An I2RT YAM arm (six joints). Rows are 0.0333 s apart.
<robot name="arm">
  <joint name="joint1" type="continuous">
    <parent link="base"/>
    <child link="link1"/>
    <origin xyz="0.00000 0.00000 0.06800" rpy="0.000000 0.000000 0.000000"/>
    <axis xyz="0 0 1"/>
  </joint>
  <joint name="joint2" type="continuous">
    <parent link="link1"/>
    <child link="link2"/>
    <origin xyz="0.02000 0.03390 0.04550" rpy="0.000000 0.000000 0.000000"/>
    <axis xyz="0 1 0"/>
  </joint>
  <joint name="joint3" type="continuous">
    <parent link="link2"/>
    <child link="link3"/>
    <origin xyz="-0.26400 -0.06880 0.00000" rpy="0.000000 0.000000 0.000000"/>
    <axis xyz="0 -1 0"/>
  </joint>
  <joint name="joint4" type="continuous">
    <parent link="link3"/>
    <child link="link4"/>
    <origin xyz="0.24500 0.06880 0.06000" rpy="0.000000 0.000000 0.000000"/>
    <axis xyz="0 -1 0"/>
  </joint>
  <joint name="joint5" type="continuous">
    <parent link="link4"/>
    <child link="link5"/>
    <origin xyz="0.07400 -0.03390 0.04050" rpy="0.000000 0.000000 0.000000"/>
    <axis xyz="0 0 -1"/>
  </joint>
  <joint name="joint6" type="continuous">
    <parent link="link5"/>
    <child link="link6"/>
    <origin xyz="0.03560 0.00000 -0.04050" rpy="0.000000 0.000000 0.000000"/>
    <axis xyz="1 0 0"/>
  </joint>
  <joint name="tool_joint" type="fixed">
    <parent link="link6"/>
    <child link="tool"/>
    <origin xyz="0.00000 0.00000 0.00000" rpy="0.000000 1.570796 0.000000"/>
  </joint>
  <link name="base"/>
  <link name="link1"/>
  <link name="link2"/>
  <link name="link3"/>
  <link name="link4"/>
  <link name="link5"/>
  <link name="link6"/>
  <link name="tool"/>
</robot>
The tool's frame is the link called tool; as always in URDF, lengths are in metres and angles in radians. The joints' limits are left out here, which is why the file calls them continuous.
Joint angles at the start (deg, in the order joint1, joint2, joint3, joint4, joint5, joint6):
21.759, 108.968, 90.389, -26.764, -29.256, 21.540
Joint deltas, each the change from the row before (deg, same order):
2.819, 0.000, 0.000, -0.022, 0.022, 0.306
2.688, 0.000, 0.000, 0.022, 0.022, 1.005
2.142, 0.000, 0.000, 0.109, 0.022, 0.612
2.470, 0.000, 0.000, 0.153, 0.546, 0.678
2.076, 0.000, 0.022, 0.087, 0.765, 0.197
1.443, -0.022, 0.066, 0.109, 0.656, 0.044
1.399, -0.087, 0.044, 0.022, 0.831, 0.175
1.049, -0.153, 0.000, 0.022, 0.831, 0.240
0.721, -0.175, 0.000, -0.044, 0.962, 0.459
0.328, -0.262, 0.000, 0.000, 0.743, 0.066
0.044, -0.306, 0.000, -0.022, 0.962, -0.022
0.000, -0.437, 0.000, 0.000, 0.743, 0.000
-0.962, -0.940, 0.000, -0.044, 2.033, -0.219
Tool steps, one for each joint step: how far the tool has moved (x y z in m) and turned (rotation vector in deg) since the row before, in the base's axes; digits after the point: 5 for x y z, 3 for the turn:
-0.00915, 0.01914, -0.00003, 0.091, 0.225, 2.614
-0.00954, 0.01783, 0.00002, 0.335, 0.684, 2.048
-0.00809, 0.01394, 0.00014, 0.227, 0.338, 1.747
-0.00969, 0.01552, 0.00008, -0.062, 0.166, 1.664
-0.00852, 0.01261, 0.00008, -0.343, -0.241, 1.413
-0.00606, 0.00860, 0.00054, -0.257, -0.393, 0.951
-0.00624, 0.00794, 0.00074, -0.339, -0.339, 0.698
-0.00492, 0.00561, 0.00097, -0.299, -0.316, 0.305
-0.00345, 0.00351, 0.00102, -0.335, -0.182, -0.257
-0.00180, 0.00118, 0.00175, -0.223, -0.480, -0.247
-0.00043, -0.00062, 0.00200, -0.347, -0.656, -0.635
-0.00060, -0.00103, 0.00300, -0.124, -0.662, -0.538
0.00344, -0.00795, 0.00632, -0.594, -1.717, -2.313

